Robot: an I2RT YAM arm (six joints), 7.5 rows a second.
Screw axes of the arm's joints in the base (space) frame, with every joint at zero. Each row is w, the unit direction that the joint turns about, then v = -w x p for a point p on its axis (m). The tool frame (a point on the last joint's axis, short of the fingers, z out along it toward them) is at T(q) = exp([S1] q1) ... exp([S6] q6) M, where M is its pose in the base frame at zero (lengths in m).
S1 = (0, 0, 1, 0, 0, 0)
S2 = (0, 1, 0, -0.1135, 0, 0.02)
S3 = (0, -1, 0, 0.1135, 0, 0.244)
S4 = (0, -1, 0, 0.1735, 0, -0.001)
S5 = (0, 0, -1, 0, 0.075, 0)
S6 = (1, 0, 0, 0, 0.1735, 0)
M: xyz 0.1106 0 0.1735 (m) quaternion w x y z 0.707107 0 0.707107 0
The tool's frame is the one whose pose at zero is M.
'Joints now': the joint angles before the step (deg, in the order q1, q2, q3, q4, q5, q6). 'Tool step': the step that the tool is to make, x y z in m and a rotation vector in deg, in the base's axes. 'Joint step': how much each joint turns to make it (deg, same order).
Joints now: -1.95, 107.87, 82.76, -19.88, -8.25, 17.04
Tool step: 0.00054, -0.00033, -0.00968, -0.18, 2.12, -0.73
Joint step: 0.02, 1.03, -0.23, -0.81, 0.70, 0.37
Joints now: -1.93, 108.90, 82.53, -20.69, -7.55, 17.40
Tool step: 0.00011, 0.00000, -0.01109, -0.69, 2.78, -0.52
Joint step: 0.08, 1.23, -0.09, -1.45, 0.98, -0.07
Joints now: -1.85, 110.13, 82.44, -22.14, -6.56, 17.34
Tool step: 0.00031, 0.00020, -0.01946, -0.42, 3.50, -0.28
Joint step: 0.08, 2.04, -0.76, -0.69, 0.64, -0.05
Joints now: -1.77, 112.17, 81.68, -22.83, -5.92, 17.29
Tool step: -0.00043, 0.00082, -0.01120, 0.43, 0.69, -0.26
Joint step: 0.10, 0.81, -1.34, 1.51, -0.12, 0.53
